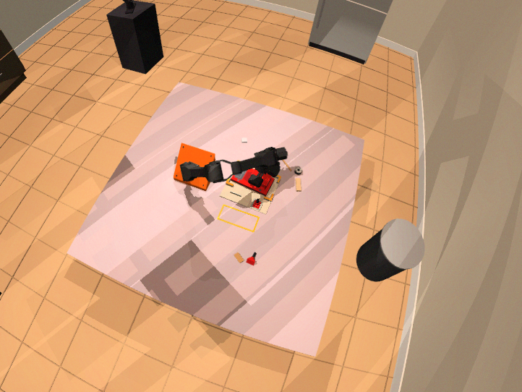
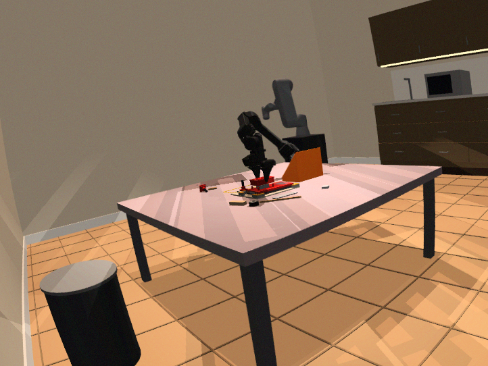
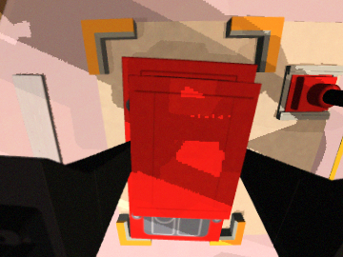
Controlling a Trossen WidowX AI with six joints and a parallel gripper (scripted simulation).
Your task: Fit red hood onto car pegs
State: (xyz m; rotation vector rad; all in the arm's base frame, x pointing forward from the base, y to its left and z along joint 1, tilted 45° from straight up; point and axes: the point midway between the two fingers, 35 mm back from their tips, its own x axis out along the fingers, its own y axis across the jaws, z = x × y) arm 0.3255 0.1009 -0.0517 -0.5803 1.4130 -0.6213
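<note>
My gripper tip is 3 cm above the grey engine block. Round my gripper tip: black ring (16 cm ahead, 16 cm to the left, 5 cm below); then stick (5 cm ahead, 20 cm to the left, 5 cm below); then red hood (1 cm above).
</note>
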